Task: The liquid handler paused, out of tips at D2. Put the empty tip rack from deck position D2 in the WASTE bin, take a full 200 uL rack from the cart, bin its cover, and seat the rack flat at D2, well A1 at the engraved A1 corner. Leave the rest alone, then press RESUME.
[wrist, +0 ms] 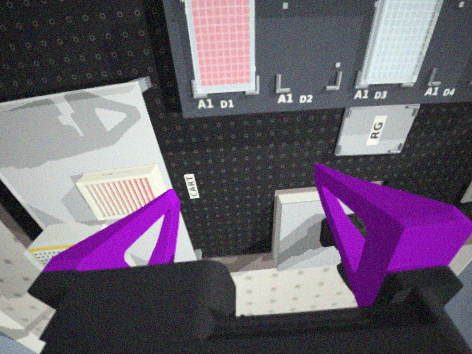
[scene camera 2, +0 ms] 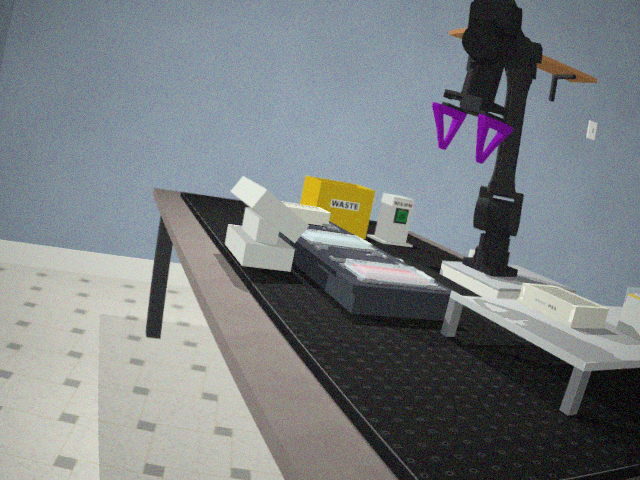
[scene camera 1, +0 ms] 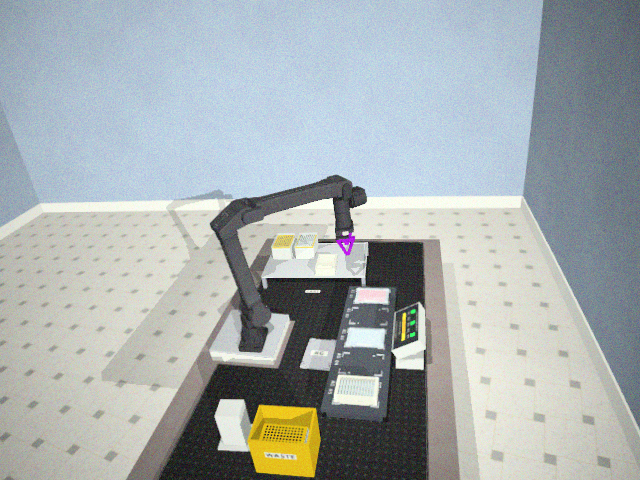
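Pixels of known places: gripper, fingertip midpoint: [wrist: 242, 184] [scene camera 2: 459, 155] [scene camera 1: 347, 249]; arm's base, link origin: [scene camera 2: 489, 270] [scene camera 1: 253, 340].
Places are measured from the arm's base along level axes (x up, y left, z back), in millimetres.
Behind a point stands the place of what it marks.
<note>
My gripper [scene camera 1: 346, 252] @[y 243, x 233, z -342 mm] [scene camera 2: 461, 155] @[y 243, x 233, z -342 mm] [wrist: 242, 184] @[y 243, x 233, z -342 mm] is open and empty, high over the cart side of the bench. Deck position D2 [scene camera 1: 368, 316] @[y 117, x 18, z -414 mm] [wrist: 310, 55] @[y 119, x 18, z -394 mm] holds no rack. A yellow-topped rack with empty holes [scene camera 1: 283, 432] @[y -436, x 61, z -201 mm] lies in the yellow WASTE bin [scene camera 1: 305, 459] @[y -506, x 47, z -269 mm] [scene camera 2: 356, 222] @[y -385, x 12, z -165 mm]. On the cart [scene camera 1: 289, 268] @[y 441, x 30, z -59 mm] [scene camera 2: 558, 341] @[y 562, x 30, z -356 mm] [wrist: 145, 150] @[y 389, x 30, z -293 mm] stand a yellow-topped box [scene camera 1: 282, 245] @[y 527, x 101, z -20 mm] and a grey-topped box with a yellow band [scene camera 1: 306, 245] @[y 530, x 95, z -130 mm] [wrist: 50, 252] @[y 601, x 95, z -154 mm]; their covers are unclear. A white post with a green button [scene camera 2: 401, 215] @[y -355, x 53, z -47 mm] stands beside the bin; its label is blurred.
A low cream rack with reddish strips [scene camera 1: 326, 263] @[y 434, x 57, z -228 mm] [scene camera 2: 563, 304] @[y 480, x 57, z -268 mm] [wrist: 122, 195] @[y 444, x 59, z -231 mm] stands on the cart. A pink plate [scene camera 1: 372, 296] @[y 228, x 28, z -428 mm] is at D1, a pale plate [scene camera 1: 365, 338] @[y -18, x 29, z -407 mm] at D3, a cream rack [scene camera 1: 356, 390] @[y -264, x 41, z -388 mm] at the deck's near end. A tilted screen [scene camera 1: 408, 328] @[y -41, x 92, z -552 mm] stands beside the deck.
</note>
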